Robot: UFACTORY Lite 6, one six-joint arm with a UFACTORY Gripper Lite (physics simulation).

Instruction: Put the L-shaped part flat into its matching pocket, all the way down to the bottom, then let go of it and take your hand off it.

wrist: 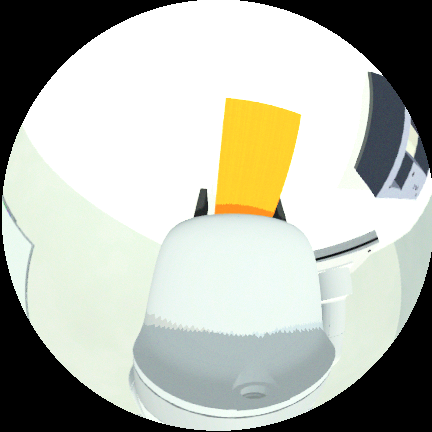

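Pixels of known places: hand at its tool point: (238, 213); arm's base at its link origin: (328, 272).
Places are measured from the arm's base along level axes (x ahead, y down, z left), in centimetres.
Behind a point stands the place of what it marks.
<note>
The yellow part (252, 155) @[z 4.4, x 39.3, y 0.4 cm] is a long, flat-topped bar with an orange near side in the wrist view. It runs from the middle of the view down to the gripper's housing. Its L shape cannot be made out, and its near end may be hidden by the housing. My gripper (241, 197) @[z 6.7, x 36.8, y 0.0 cm] is open, with one dark fingertip on each side of the bar's near end. A narrow gap shows between the left finger and the bar. The bar's right edge overlaps part of the right finger in view. The matching pocket cannot be made out.
A dark block (384, 130) with a pale grey face and openings stands at the upper right, cut by the view's edge. A pale piece with a black slit (350, 246) @[z -4.8, x 12.8, y 2.3 cm] lies right of the gripper housing. A pale panel (16, 255) shows at the far left.
</note>
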